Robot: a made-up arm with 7 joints.
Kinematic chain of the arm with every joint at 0, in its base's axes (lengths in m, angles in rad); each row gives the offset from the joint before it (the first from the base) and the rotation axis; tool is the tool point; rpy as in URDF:
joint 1: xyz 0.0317 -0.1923 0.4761 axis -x
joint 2: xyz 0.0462 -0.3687 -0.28 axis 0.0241 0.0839 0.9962
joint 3: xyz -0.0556 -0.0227 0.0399 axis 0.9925 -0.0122 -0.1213
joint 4: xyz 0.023 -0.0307 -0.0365 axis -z
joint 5: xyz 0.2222 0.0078 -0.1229 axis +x
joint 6: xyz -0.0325 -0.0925 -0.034 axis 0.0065 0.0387 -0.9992
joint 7: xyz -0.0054 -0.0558 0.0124 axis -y
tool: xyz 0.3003 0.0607 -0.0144 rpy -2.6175 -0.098 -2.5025
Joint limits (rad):
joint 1: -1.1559..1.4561
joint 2: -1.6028..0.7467
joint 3: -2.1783..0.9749
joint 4: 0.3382..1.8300
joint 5: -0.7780..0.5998
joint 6: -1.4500..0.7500
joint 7: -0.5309..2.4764
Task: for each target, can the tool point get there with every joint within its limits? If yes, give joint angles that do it. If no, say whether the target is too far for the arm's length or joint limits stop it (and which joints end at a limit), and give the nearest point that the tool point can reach.
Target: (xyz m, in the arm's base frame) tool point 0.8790 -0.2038 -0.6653
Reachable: no: too far | nearest point 0.5459 -0.2011 -0.3932 | short by 0.430 m
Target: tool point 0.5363 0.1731 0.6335
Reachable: no: joint limits stop it (at a limit: joint 1, joint 2, joint 3, joint 5) | nearest point 0.4185 0.0021 0.7101 | short by 0.221 m
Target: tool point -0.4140 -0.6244 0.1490
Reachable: yes | joints -0.6978 -0.7222 -0.9425 1.6331 -0.2071 0.5179 -0.0571
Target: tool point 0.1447 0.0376 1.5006
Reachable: no: joint limits stop it (at a limit: joint 1, joint 4, joint 5) | nearest point 0.1279 -0.0992 1.3263 | short by 0.222 m
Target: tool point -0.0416 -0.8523 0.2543
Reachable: yes | joints -0.2106 -1.1401 -0.2565 0.7707 -0.5806 0.1279 0.9911
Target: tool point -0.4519 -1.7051 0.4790
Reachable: no: too far | nearest point -0.2094 -1.2108 0.4781 | short by 0.551 m
